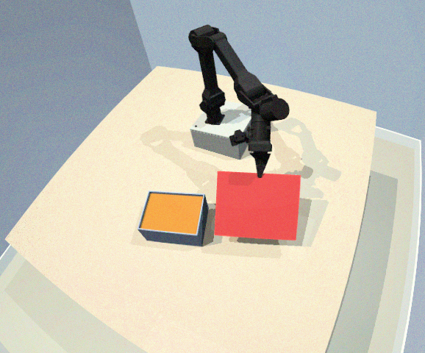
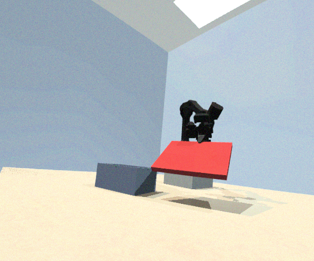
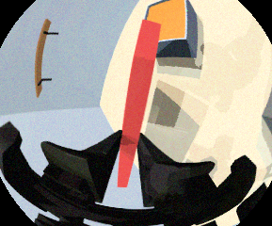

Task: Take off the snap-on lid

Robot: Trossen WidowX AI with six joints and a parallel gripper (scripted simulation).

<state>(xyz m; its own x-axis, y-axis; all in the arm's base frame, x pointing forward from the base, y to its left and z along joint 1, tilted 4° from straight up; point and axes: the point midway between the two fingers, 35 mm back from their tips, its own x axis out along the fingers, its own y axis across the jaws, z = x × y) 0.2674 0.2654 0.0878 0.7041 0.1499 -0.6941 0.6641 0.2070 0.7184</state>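
My gripper tip is 7 cm short of the red lid, 5 cm above it and 1 cm to the right of it. Round my gripper tip: storage box (25 cm to the right, 15 cm below, 14 cm ahead).
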